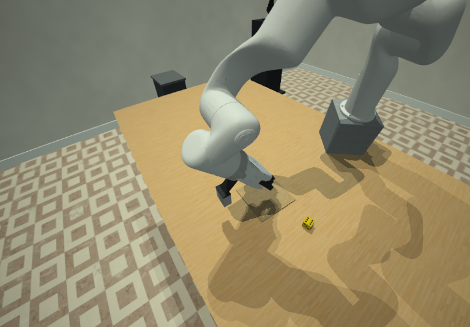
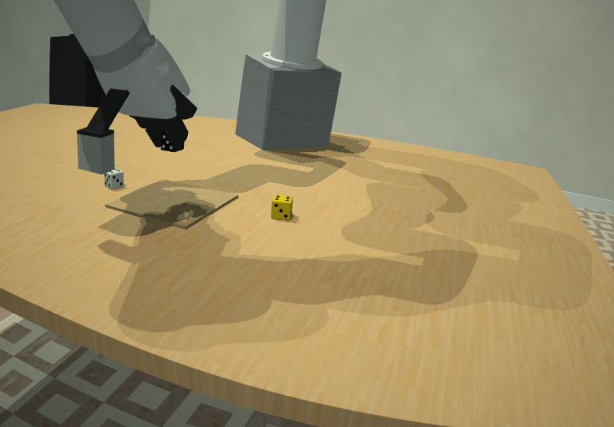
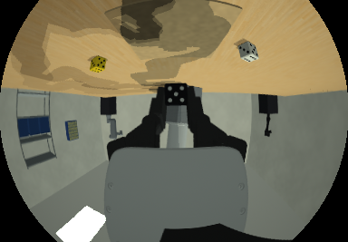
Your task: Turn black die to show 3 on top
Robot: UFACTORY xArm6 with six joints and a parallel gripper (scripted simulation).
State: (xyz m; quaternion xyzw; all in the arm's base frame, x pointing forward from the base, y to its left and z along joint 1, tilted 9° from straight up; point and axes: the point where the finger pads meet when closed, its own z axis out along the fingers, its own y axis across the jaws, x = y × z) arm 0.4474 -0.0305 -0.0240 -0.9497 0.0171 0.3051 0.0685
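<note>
Now: hand 1 cm past the black die and 2 cm above it. Round my hand: yellow die: 3 cm behind, 16 cm to the left, 9 cm below; tan mat: 1 cm behind, 10 cm below; white die: 3 cm behind, 12 cm to the right, 9 cm below.
</note>
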